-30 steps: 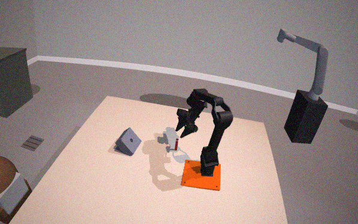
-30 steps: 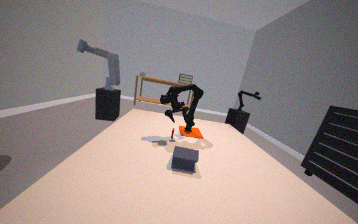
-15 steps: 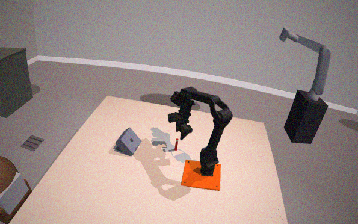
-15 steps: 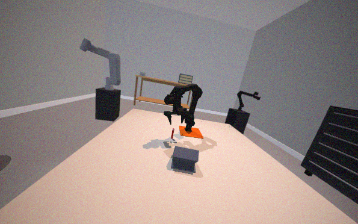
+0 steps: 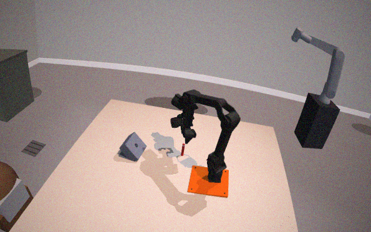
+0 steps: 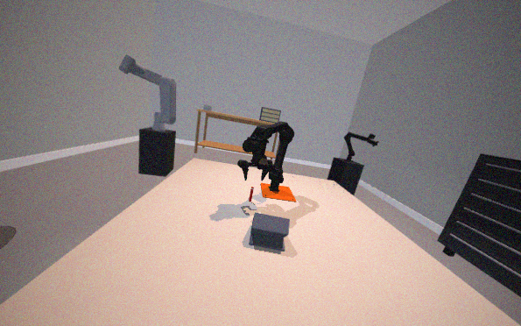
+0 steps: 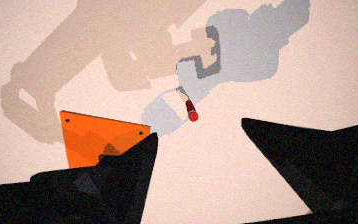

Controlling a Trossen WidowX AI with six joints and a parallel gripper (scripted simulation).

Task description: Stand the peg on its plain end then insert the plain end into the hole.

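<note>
Right now my gripper tip is 6 cm above the red peg. Round my gripper tip: grey sloped panel 27 cm ahead, 4 cm to the left, 7 cm below.
</note>
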